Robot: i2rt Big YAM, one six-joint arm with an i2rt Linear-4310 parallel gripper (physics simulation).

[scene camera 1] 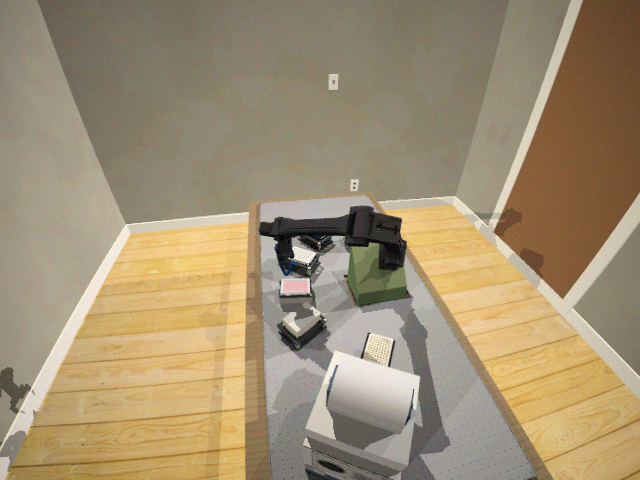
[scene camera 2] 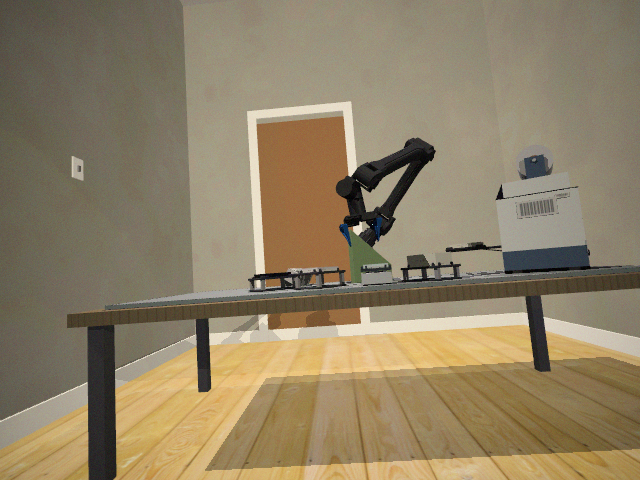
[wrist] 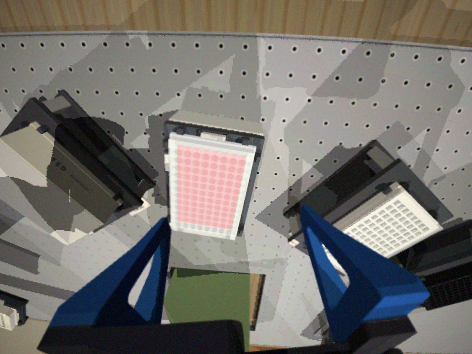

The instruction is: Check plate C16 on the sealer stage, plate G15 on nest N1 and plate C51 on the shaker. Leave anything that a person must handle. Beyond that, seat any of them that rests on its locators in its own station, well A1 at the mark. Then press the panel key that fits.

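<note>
A pink-welled plate (scene camera 1: 295,286) (wrist: 210,187) lies on a low grey station block (scene camera 2: 376,277) with a dark rim; its edges look about parallel to the rim in the wrist view. A white plate (scene camera 1: 303,254) (wrist: 395,220) lies on a dark raised nest. A pale, shaded block-like plate (scene camera 1: 301,323) (wrist: 62,175) is on another dark nest. A cream plate (scene camera 1: 378,348) lies beside the sealer (scene camera 1: 369,403) (scene camera 2: 542,222). Labels are too small to read, so I cannot tell which plate is which. My gripper (scene camera 1: 285,269) (scene camera 2: 363,241) (wrist: 234,217) is open and empty, above the pink plate's near end in the wrist view.
The arm's green pedestal (scene camera 1: 377,281) (wrist: 210,300) stands behind the stations. A dark rack (scene camera 1: 316,241) (wrist: 450,272) stands beyond the white plate. The sealer's front panel (scene camera 1: 336,465) is partly cut off; its keys cannot be made out. The perforated table top (scene camera 1: 284,413) has a wooden edge.
</note>
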